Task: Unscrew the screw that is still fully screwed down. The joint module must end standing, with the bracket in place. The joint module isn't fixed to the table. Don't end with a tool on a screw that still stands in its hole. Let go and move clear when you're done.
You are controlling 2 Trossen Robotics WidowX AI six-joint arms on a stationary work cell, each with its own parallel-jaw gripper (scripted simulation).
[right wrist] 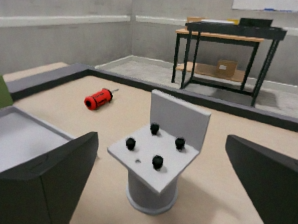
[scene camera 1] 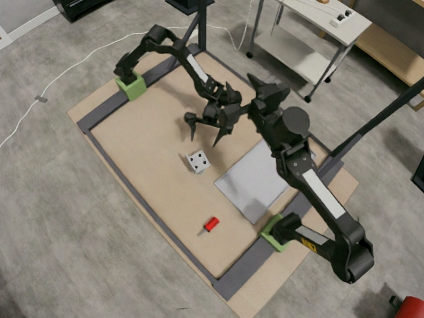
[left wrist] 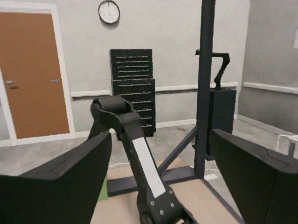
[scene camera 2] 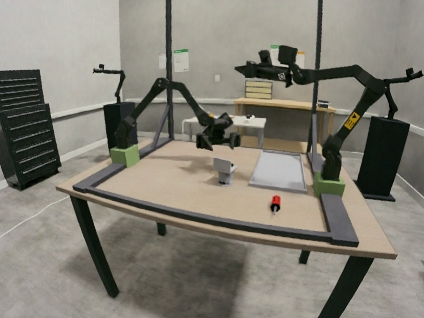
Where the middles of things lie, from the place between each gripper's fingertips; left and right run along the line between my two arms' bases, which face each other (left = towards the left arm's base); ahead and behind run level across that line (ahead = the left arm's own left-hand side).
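Grey joint module [right wrist: 139,197]: 7 cm ahead of my right hand [scene camera 2: 223,149], 4 cm to the left of it, 10 cm below it. Shallow grey tray [scene camera 1: 252,184]: 13 cm behind my right hand, 25 cm to the left of it, 12 cm below it. My right hand: 7 cm short of the light grey bracket [right wrist: 176,120], 4 cm to the right of it, 5 cm above it.
Grey joint module: 400 mm below my left hand, 120 mm ahead of it, 40 mm to the right of it. Shallow grey tray: 430 mm below my left hand, 160 mm to the left of it, 80 mm behind it. Light grey bracket: 360 mm below my left hand, 120 mm ahead of it, 40 mm to the right of it.
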